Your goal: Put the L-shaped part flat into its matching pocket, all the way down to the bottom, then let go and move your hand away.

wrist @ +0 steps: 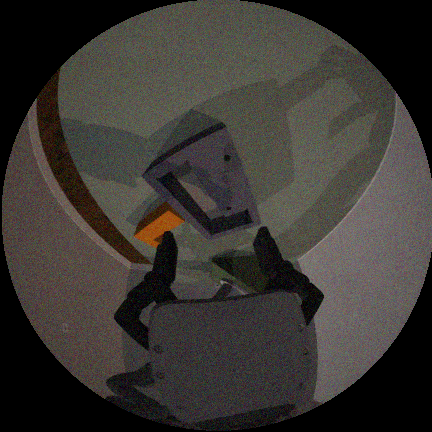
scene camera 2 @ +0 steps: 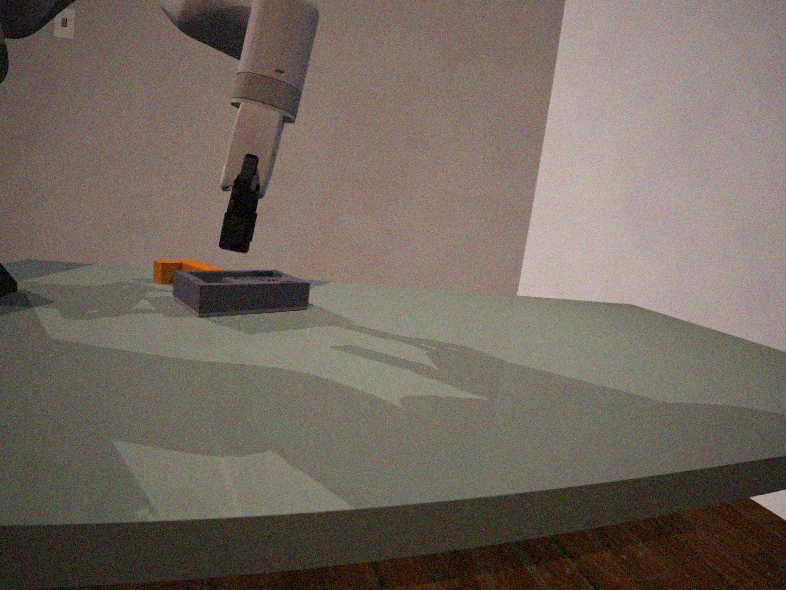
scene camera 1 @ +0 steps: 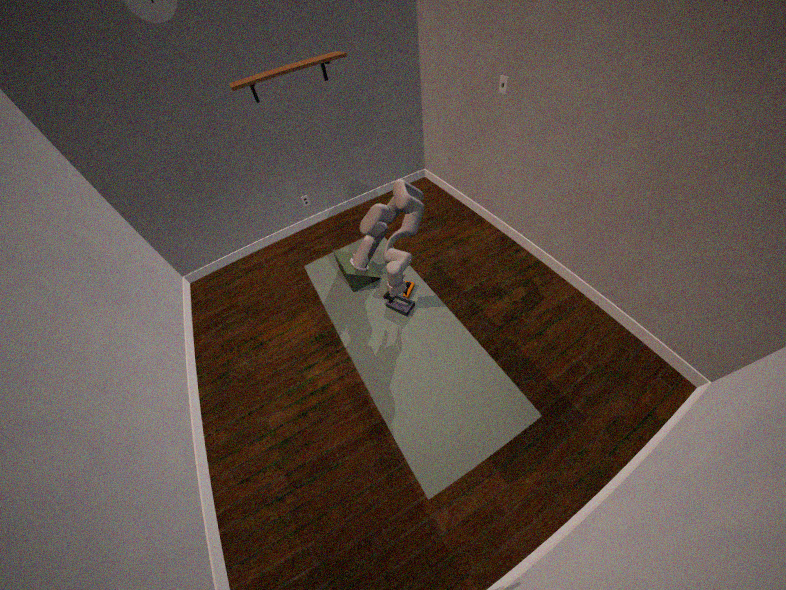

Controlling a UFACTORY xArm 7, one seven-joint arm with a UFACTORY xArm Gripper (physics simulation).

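Frame: origin at the arm's base, x right, y ahead, z up, level; millimetres.
Where they show: gripper, between the fingertips: (wrist: 216, 237) (scene camera 2: 236, 245) (scene camera 1: 398, 297); arm's base, origin of its link: (wrist: 235, 288) (scene camera 1: 358, 265).
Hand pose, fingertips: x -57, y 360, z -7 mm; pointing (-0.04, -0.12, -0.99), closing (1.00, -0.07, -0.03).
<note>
Each offset is from my fingertips to the top centre of the thing. Level surfaces: height alone.
The orange L-shaped part @[dy -56, dx -89, dz -45 mm] (scene camera 1: 409, 290) (scene camera 2: 166, 270) (wrist: 161, 226) lies on the table beside the pocket block, outside the pocket, at the block's far side in the second scene view. The dark purple-grey block @[dy +10, dx -1, dz -38 mm] (scene camera 1: 400, 308) (scene camera 2: 253, 298) (wrist: 235, 170) sits on the table, and its L-shaped pocket shows empty in the wrist view. My gripper (scene camera 2: 234, 248) (wrist: 216, 237) is open with nothing between its fingers. It is above the block in the second scene view. In the wrist view the left finger overlaps the edge of the orange part, and part of the part is hidden behind it.
The pale green table top @[dz -75 mm] (scene camera 1: 457, 393) (scene camera 2: 444, 431) (wrist: 150, 65) bears the block and the part. A dark green wedge-shaped object (scene camera 1: 359, 279) (wrist: 245, 270) stands near the arm's base. Shadows of the arm fall across the table.
</note>
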